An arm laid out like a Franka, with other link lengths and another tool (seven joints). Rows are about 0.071 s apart.
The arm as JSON. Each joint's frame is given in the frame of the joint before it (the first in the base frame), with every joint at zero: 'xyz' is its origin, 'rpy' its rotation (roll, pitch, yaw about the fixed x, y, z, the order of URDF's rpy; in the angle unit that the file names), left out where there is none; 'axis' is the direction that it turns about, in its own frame. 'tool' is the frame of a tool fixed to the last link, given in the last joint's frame.
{
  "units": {
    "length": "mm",
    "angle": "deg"
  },
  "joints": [
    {
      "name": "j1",
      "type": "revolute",
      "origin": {
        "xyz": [
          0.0,
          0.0,
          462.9
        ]
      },
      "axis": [
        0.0,
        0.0,
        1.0
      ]
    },
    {
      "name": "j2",
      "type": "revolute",
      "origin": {
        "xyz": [
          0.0,
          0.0,
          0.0
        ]
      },
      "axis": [
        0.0,
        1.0,
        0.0
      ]
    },
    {
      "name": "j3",
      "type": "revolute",
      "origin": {
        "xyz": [
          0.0,
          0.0,
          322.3
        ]
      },
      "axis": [
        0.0,
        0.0,
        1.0
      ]
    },
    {
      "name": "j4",
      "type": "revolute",
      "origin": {
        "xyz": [
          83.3,
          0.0,
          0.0
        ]
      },
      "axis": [
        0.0,
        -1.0,
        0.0
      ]
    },
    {
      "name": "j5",
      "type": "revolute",
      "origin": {
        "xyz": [
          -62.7,
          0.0,
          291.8
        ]
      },
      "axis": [
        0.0,
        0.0,
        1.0
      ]
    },
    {
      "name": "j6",
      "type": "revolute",
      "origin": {
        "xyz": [
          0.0,
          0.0,
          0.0
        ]
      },
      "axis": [
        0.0,
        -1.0,
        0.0
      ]
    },
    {
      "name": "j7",
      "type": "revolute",
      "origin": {
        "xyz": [
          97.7,
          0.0,
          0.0
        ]
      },
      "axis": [
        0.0,
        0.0,
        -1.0
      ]
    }
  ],
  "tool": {
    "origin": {
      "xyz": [
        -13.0,
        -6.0,
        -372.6
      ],
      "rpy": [
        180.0,
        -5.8,
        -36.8
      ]
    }
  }
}
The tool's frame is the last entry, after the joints.
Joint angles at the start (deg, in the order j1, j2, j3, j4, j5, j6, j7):
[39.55 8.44 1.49 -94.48 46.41 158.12 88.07]
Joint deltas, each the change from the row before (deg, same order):
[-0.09 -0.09 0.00 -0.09 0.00 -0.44 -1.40]
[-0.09 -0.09 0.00 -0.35 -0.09 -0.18 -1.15]
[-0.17 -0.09 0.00 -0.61 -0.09 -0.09 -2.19]
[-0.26 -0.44 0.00 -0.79 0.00 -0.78 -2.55]
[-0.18 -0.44 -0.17 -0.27 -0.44 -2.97 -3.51]
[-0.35 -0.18 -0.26 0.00 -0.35 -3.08 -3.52]
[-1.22 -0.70 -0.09 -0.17 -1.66 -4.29 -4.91]
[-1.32 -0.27 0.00 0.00 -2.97 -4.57 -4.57]
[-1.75 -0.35 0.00 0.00 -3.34 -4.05 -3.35]
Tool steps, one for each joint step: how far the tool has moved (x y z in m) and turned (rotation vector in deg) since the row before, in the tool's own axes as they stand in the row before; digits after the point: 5 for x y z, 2 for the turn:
[0.00216 0.00147 0.00014 -0.14 0.25 -1.38]
[0.00404 0.00041 0.00085 0.01 0.38 -1.13]
[0.00698 -0.00051 0.00168 0.17 0.57 -2.04]
[0.00794 0.00286 0.00001 -0.32 0.73 -2.38]
[0.00989 0.01343 0.00119 -1.83 1.38 -4.02]
[0.01036 0.01104 0.00183 -1.82 1.30 -3.80]
[0.01660 0.01018 -0.00265 -1.90 2.06 -6.03]
[0.02306 0.01269 0.00111 -2.25 2.95 -6.54]
[0.02698 0.00712 -0.00172 -1.71 3.16 -5.09]

